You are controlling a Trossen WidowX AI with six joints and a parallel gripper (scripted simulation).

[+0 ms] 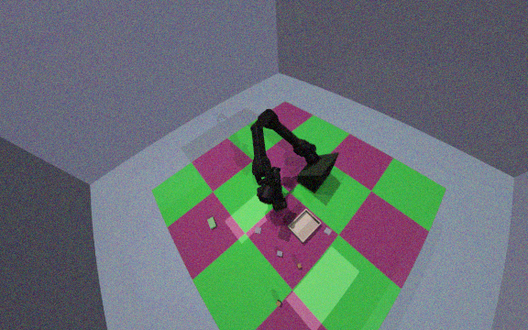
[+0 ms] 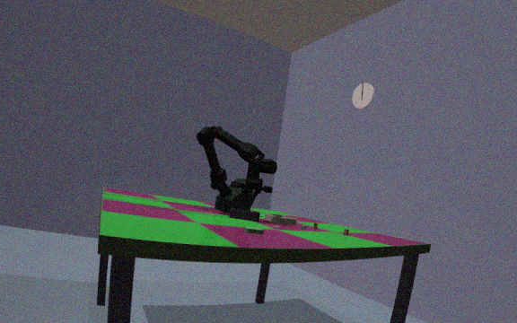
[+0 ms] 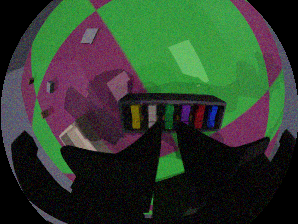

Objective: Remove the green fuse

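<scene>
Now: gripper tip 40 mm above the green fuse. The rest, counted from my gripper tip: pale green block 330 mm ahead, 160 mm to the right, 60 mm below; tray 190 mm to the left, 60 mm below.
</scene>
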